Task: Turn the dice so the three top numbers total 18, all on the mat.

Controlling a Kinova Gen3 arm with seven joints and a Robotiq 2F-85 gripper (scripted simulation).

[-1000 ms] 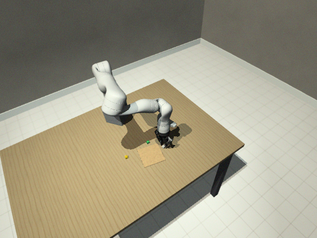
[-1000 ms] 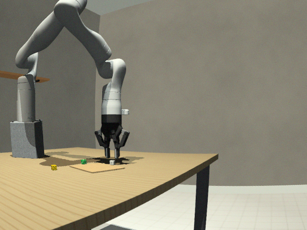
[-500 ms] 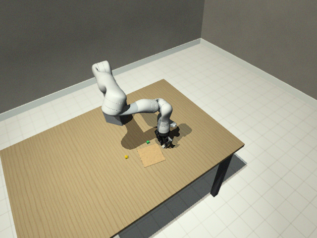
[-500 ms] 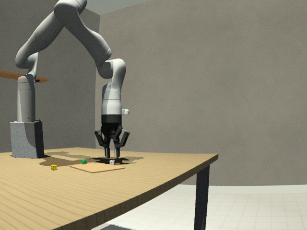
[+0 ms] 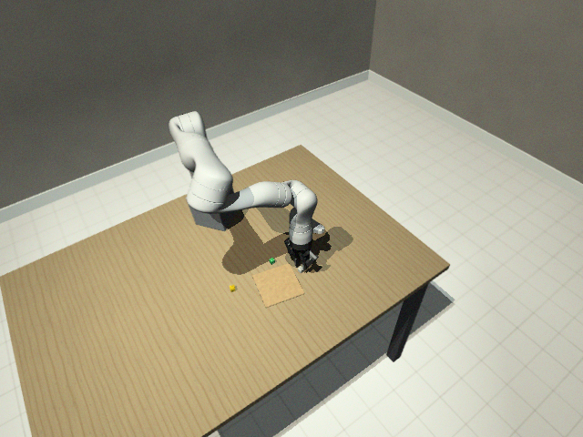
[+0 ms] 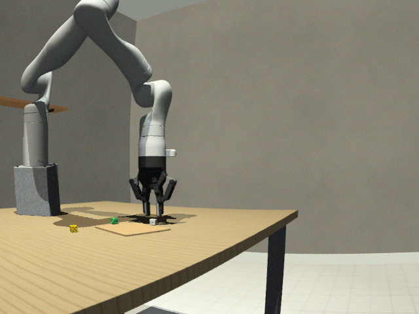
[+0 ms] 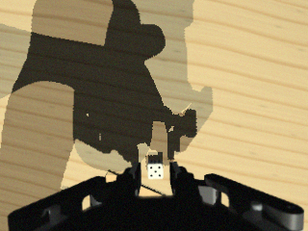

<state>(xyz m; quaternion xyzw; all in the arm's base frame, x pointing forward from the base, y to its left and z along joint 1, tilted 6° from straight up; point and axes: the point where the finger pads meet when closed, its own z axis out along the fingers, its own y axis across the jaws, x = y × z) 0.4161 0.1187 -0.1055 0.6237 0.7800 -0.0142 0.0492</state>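
The white die is 30 mm below my hand. Round my hand: yellow die 70 mm behind, 240 mm to the right, 30 mm below; then tan mat 100 mm to the right, 40 mm below; then green die 90 mm behind, 60 mm to the right, 30 mm below.
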